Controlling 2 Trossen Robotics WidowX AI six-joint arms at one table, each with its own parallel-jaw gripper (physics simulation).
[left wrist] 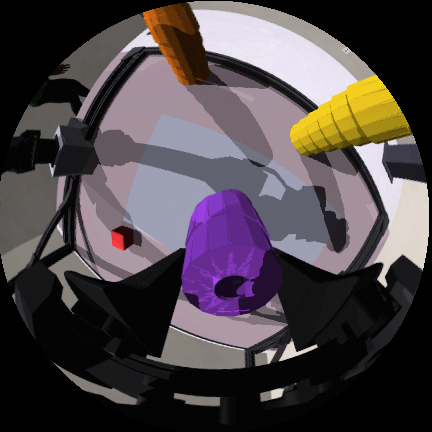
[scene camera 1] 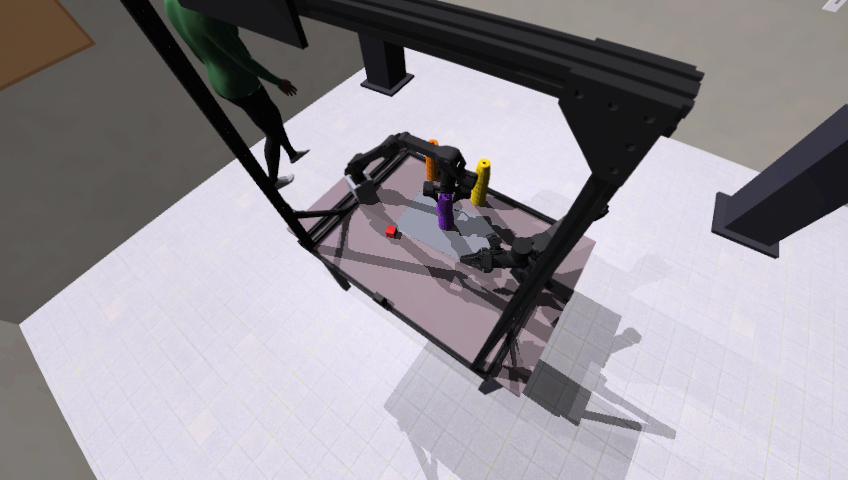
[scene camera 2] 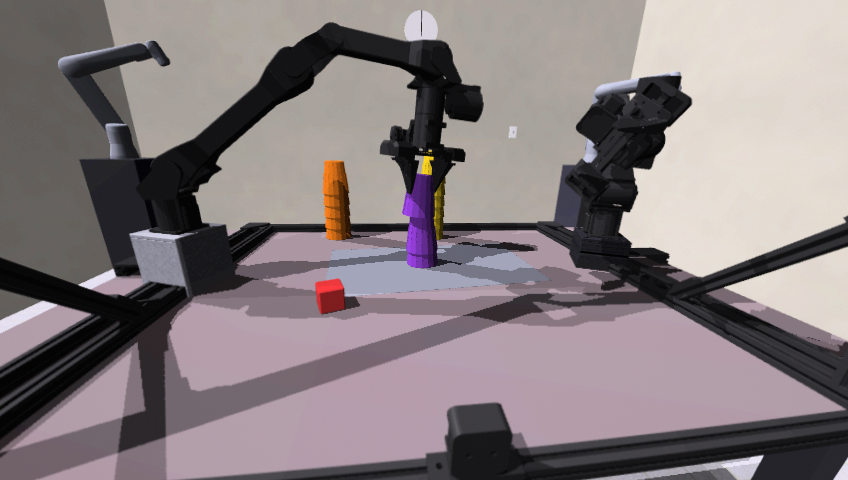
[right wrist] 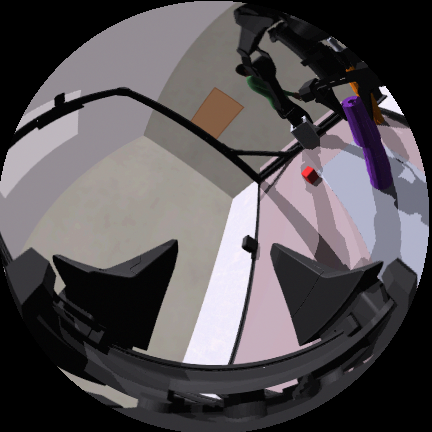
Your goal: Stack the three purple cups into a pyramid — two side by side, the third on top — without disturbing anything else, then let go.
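Places are measured from the left arm's base along level axes (x ahead, y left, z up), in metres.
Where they show: left gripper, fingertip midpoint: (left wrist: 227, 253) (scene camera 1: 445, 202) (scene camera 2: 421, 193) (right wrist: 359, 119); right gripper, fingertip midpoint: (scene camera 1: 460, 258) (scene camera 2: 595, 151) (right wrist: 225, 247); left arm's base, origin of the base link: (left wrist: 53, 150) (scene camera 1: 358, 178) (scene camera 2: 180, 228) (right wrist: 297, 122); right arm's base, origin of the base link: (scene camera 1: 531, 267) (scene camera 2: 600, 234).
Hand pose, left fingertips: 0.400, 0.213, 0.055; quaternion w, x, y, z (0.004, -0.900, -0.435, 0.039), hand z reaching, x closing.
Observation:
Things, the pixels of their top centre, and the offset from my left fingertips, as dx, dy, dz. Level surfaces: height alone.
- purple cup, middle of its top: (left wrist: 236, 288) (scene camera 2: 421, 173) (right wrist: 351, 99) (scene camera 1: 446, 195) -0.001, +0.007, +0.042
- blue-grey mat, its level: dz -0.161
- tall orange stack, middle of its top: (scene camera 2: 334, 173) (scene camera 1: 432, 148) -0.276, +0.132, +0.022
- red cube, middle of its top: (scene camera 2: 329, 284) (left wrist: 116, 240) (right wrist: 306, 170) (scene camera 1: 390, 229) -0.099, -0.226, -0.121
My left gripper (scene camera 1: 445, 195) (scene camera 2: 423, 189) (left wrist: 227, 253) is shut on a purple cup (scene camera 2: 416, 204) (left wrist: 227, 240) (right wrist: 357, 117), one finger on each side of its upper part. More purple (scene camera 1: 445, 223) (scene camera 2: 421, 249) (right wrist: 378, 172) stands directly below it on the blue-grey mat (scene camera 1: 416, 223) (scene camera 2: 368, 276) (left wrist: 160, 165). The held cup's rim juts out to the left over this lower part in scene camera 2. I cannot tell how many cups the lower part holds, nor whether the held cup rests on it. My right gripper (scene camera 1: 477, 249) (right wrist: 225, 247) is open and empty, apart from the cups.
A tall orange stack (scene camera 1: 431, 166) (scene camera 2: 336, 202) (left wrist: 180, 45) and a tall yellow stack (scene camera 1: 480, 184) (scene camera 2: 439, 208) (left wrist: 355, 117) stand behind the mat. A red cube (scene camera 1: 390, 231) (scene camera 2: 330, 296) (left wrist: 121, 238) (right wrist: 309, 175) lies near its front left corner in scene camera 2. Dark frame rails border the table.

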